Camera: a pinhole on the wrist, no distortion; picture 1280 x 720 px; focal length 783.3 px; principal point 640.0 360.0 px. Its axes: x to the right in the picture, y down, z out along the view. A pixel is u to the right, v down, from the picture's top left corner.
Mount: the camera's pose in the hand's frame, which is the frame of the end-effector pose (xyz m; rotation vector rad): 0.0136 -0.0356 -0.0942 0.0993 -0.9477 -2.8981
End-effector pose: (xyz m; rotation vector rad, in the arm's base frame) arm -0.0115 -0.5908 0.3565 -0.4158 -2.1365 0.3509
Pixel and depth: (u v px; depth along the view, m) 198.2 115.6 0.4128
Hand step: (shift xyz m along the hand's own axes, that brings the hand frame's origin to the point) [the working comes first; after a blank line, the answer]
In the camera's frame: -0.2328 -0.1288 0.4128

0.1994 0.3345 0.1698
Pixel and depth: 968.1 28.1 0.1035
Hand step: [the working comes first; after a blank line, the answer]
In the camera's frame: 0.0434 -0.0439 0.1035

-0.0417 0.0557 -0.0383
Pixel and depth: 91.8 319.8 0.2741
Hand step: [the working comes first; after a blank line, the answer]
In the camera's frame: -0.1918 -0.0141 0.2741

0.1787 0.1567 0.1246
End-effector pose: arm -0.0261 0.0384 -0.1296 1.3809 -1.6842 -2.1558
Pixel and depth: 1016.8 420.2 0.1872
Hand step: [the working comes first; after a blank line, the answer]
In the camera's frame: 0.0901 0.0144 0.1872

-0.0918 0.0530 0.0620
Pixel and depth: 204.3 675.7 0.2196
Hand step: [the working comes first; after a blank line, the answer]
In the camera's frame: -0.1221 0.0885 0.2196

0.1211 0.0350 0.1391
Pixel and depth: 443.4 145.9 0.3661
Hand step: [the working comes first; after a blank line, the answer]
In the camera's frame: -0.0919 -0.1001 0.3661

0.0654 0.2691 0.1445
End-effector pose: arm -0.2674 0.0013 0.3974 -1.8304 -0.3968 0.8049
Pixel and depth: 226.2 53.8 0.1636
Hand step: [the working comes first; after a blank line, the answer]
In the camera's frame: -0.0864 -0.0640 0.1636

0.0806 0.1208 0.0026
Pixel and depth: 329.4 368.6 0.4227
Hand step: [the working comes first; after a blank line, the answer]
In the camera's frame: -0.1676 0.0046 0.4227

0.1425 0.2262 0.2546
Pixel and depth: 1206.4 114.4 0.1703
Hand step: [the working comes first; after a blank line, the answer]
In the camera's frame: 0.1231 -0.0534 0.1703

-0.1276 0.0940 0.0072
